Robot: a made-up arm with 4 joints.
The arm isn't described. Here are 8 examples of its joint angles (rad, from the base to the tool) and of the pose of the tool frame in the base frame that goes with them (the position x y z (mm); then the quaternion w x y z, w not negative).
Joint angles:
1: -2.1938 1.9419 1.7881 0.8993
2: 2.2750 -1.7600 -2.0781 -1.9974
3: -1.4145 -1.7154 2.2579 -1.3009
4: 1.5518 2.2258 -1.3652 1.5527
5: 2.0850 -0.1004 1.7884 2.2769
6: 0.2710 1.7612 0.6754 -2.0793
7: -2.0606 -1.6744 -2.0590 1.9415
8: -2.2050 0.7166 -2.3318 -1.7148
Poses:
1: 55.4 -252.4 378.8 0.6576 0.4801 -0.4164 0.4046
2: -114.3 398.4 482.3 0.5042 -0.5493 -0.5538 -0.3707
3: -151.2 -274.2 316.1 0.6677 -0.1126 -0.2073 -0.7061
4: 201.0 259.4 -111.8 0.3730 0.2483 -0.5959 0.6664
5: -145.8 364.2 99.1 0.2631 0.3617 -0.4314 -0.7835
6: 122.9 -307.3 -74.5 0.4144 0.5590 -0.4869 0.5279
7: -114.7 -332.0 214.7 0.3065 -0.5956 -0.6560 -0.3478
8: -13.1 -287.1 655.3 0.0966 0.5077 -0.5170 0.6824
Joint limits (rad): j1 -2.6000..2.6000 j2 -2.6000..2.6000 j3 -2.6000..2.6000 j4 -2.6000..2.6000
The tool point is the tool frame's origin. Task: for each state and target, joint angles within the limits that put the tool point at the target. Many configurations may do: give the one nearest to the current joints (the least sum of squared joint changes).
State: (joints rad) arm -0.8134 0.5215 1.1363 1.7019
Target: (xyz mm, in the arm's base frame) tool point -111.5 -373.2 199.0
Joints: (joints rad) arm -0.9770 0.3191 1.0515 2.2837
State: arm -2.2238 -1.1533 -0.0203 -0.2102
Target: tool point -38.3 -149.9 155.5
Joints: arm -2.6000 -1.9932 -0.1281 0.3577
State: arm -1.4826 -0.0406 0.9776 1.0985
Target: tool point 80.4 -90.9 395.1
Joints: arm -2.1118 0.6026 1.3109 0.4202
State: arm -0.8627 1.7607 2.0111 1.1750
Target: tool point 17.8 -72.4 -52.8
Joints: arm -0.3209 2.2262 1.2917 0.4180
